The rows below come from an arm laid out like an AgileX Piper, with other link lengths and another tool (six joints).
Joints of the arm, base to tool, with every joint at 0 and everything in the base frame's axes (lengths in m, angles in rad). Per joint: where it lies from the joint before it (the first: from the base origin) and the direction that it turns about. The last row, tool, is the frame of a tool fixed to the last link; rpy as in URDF.
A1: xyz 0 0 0.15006 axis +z
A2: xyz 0 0 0 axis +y
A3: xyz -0.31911 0 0.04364 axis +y
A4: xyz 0.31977 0 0.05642 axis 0.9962 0 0.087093
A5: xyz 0 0 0 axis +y
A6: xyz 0.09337 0 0.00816 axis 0.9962 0 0.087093
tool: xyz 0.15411 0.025 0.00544 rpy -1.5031 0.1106 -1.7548
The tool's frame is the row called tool.
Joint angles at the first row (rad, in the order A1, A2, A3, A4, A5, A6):
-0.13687, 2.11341, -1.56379, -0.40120, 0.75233, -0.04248
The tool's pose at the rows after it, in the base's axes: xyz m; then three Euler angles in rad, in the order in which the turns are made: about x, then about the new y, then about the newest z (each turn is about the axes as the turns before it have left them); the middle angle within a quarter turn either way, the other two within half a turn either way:
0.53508 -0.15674 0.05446 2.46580 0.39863 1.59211
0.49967 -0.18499 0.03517 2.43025 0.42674 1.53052
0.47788 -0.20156 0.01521 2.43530 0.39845 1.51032
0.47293 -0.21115 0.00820 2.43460 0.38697 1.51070
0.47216 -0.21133 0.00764 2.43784 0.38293 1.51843
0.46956 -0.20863 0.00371 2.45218 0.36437 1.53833
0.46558 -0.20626 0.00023 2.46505 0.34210 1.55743
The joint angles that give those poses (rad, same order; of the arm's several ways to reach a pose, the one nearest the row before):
-0.15966, 1.98726, -1.32873, -0.65853, 0.60809, 0.06408
-0.22154, 1.93636, -1.16425, -0.82771, 0.48381, 0.11832
-0.26577, 1.94323, -1.10869, -0.87827, 0.44648, 0.13628
-0.28799, 1.95602, -1.10433, -0.89377, 0.43406, 0.14013
-0.29033, 1.95602, -1.10391, -0.88518, 0.43376, 0.14007
-0.29032, 1.96031, -1.10390, -0.85265, 0.44019, 0.14010
-0.29032, 1.96251, -1.10226, -0.82097, 0.45129, 0.14005

